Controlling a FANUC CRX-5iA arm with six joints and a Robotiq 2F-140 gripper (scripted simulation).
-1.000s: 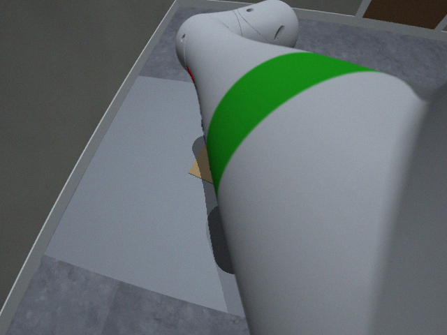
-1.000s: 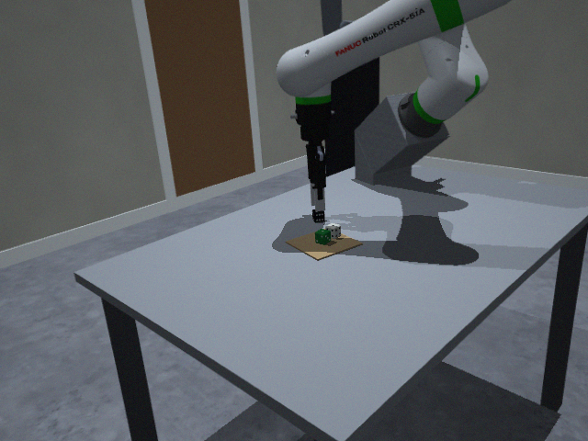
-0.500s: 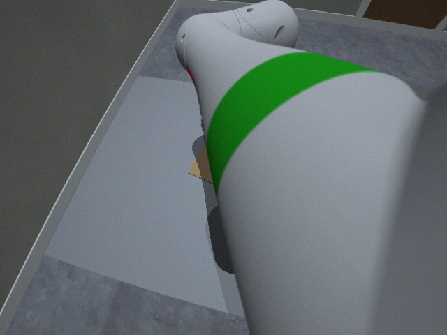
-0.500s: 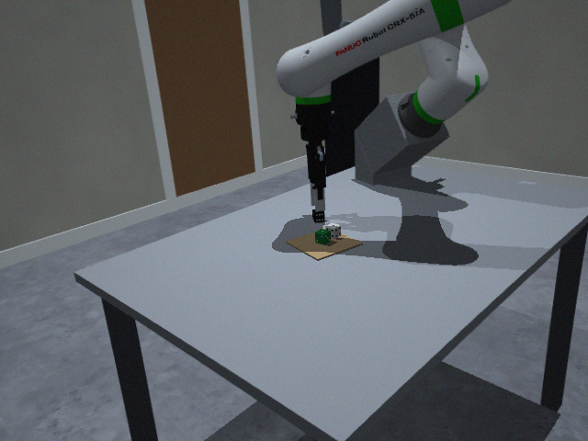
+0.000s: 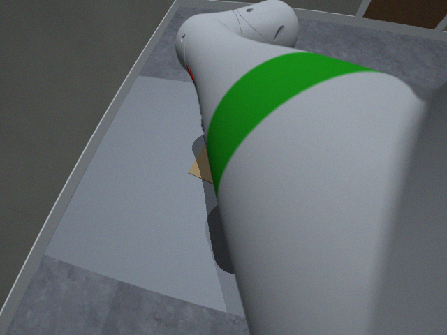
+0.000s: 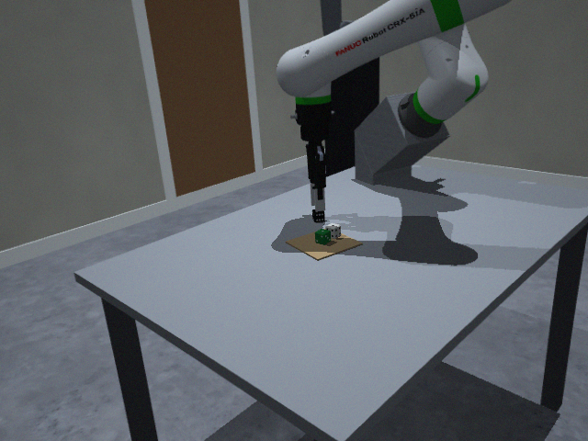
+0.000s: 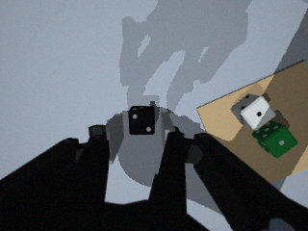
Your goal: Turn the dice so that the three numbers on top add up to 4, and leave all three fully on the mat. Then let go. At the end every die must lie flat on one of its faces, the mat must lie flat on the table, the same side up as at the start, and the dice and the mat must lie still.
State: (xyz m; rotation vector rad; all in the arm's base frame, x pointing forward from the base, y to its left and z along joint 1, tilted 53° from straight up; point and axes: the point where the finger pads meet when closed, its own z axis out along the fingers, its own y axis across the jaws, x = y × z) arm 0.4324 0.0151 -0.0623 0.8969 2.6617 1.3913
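The black die lies 6 cm below my hand. Round my hand: tan mat 12 cm to the left, 10 cm ahead, 7 cm below; then white die 12 cm to the left, 6 cm ahead, 5 cm below; then green die 12 cm to the left, 10 cm ahead, 5 cm below.
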